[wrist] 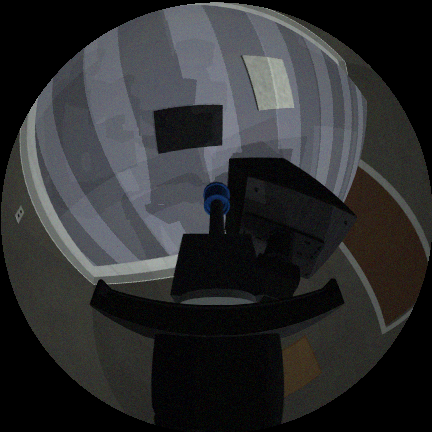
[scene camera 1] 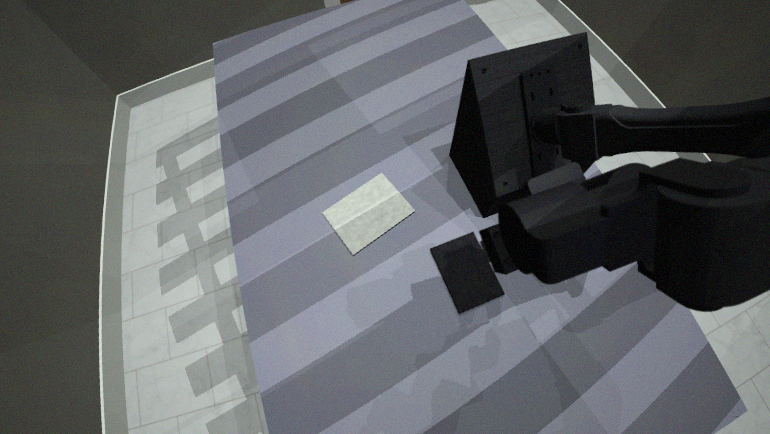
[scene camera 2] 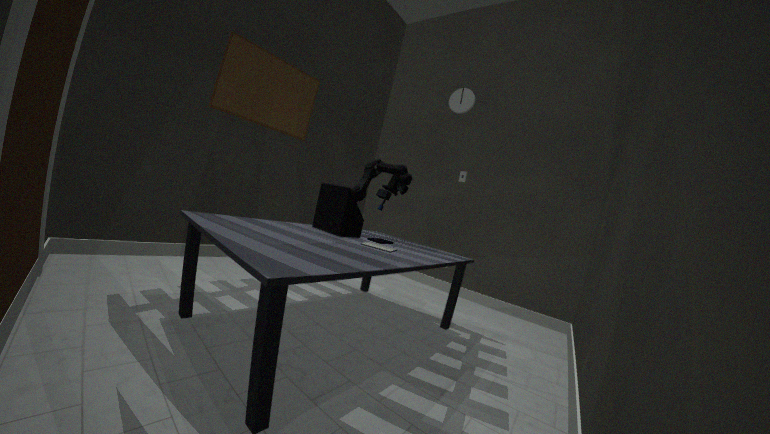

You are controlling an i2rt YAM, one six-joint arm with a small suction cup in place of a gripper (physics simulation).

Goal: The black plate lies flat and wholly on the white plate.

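The black plate lies flat on the striped table top, apart from the white plate. The white plate lies flat on the table, left of and above the black plate in scene camera 1. My suction cup, the blue gripper, hangs in the air well above the table with nothing on it. In the wrist view it shows below the black plate. In scene camera 1 the cup is hidden under the arm's wrist.
A black wedge-shaped block stands on the table and bears the arm's base. It is close to the arm's wrist in scene camera 1. The arm reaches in from the right there.
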